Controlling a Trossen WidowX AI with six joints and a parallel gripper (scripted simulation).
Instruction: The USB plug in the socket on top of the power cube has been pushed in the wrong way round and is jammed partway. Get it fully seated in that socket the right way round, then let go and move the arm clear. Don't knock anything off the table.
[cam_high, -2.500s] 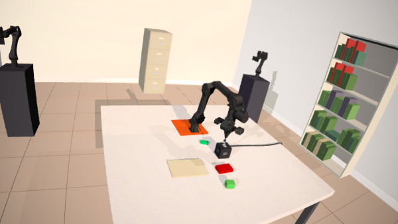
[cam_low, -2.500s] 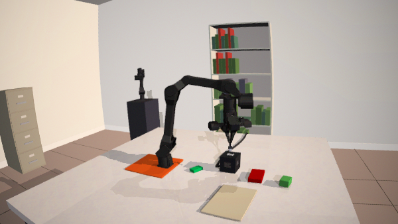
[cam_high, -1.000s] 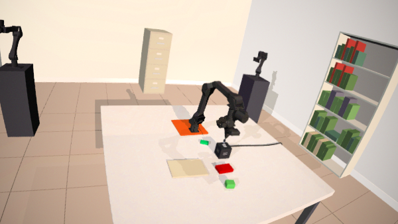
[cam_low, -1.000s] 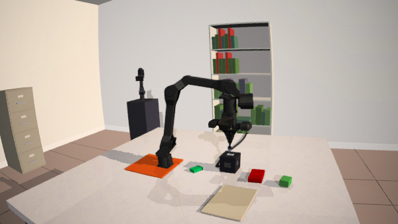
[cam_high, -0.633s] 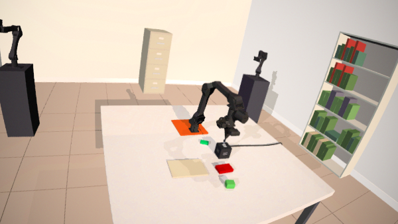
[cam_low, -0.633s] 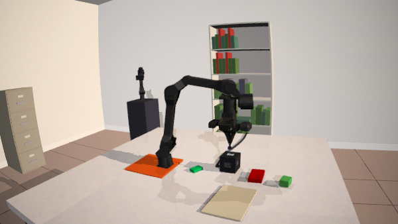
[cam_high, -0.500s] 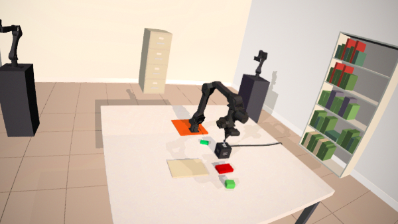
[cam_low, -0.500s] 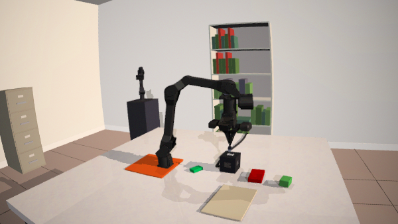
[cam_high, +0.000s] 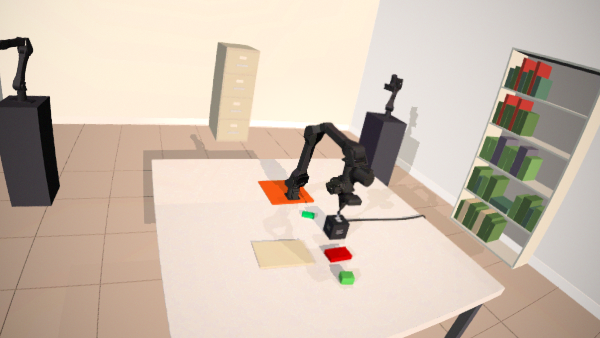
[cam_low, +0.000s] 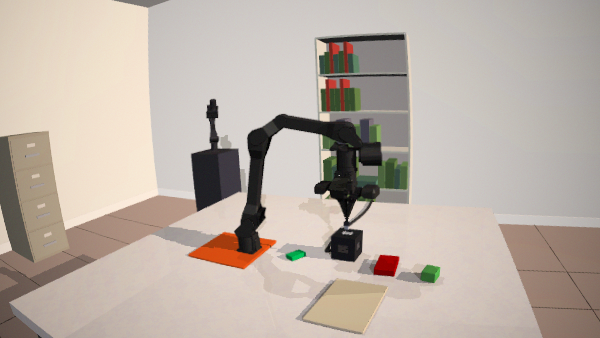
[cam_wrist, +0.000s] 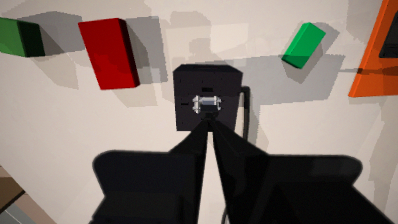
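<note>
My gripper tip is now 2 cm above the silver USB plug. Round my gripper tip: green block: 15 cm behind, 6 cm to the right, 12 cm below; then red block: 14 cm ahead, 5 cm to the right, 12 cm below; then beige paper sheet: 9 cm ahead, 27 cm to the right, 13 cm below.
</note>
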